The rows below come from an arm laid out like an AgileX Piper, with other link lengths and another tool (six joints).
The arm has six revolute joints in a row. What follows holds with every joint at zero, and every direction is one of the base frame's.
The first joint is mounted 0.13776 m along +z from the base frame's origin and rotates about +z.
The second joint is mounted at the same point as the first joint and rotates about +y.
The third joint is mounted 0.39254 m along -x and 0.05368 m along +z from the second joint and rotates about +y.
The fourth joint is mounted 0.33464 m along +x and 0.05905 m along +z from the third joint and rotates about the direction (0.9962, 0, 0.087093).
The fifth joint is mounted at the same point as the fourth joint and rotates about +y.
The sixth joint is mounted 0.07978 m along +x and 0.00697 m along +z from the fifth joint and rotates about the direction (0.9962, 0, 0.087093).
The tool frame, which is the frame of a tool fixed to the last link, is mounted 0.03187 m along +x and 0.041 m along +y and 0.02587 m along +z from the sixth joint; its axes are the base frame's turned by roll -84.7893, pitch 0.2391 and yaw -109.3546 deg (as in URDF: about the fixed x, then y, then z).
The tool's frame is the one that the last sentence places.
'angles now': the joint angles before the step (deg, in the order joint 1, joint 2, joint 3, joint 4, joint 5, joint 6). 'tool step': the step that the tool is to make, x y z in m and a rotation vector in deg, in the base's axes. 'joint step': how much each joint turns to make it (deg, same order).
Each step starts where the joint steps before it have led.
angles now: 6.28 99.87 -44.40 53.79 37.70 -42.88
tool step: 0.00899 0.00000 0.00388 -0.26 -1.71 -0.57
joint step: 0.01 0.32 -1.25 0.40 -1.01 -0.31
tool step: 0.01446 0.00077 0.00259 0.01 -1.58 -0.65
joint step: -0.01 1.17 -2.11 0.64 -0.81 -0.33
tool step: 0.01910 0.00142 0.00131 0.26 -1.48 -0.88
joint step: 0.00 1.86 -2.83 0.92 -0.73 -0.25
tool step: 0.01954 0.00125 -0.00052 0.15 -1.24 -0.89
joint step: -0.01 2.09 -2.93 0.68 -0.72 -0.02
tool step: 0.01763 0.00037 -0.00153 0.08 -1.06 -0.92
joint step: -0.08 1.96 -2.62 0.59 -0.73 0.00
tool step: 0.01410 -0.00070 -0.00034 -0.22 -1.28 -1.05
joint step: -0.09 1.36 -2.01 0.44 -1.10 -0.01
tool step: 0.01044 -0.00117 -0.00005 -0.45 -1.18 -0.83
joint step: -0.09 0.93 -1.47 0.12 -1.10 0.00
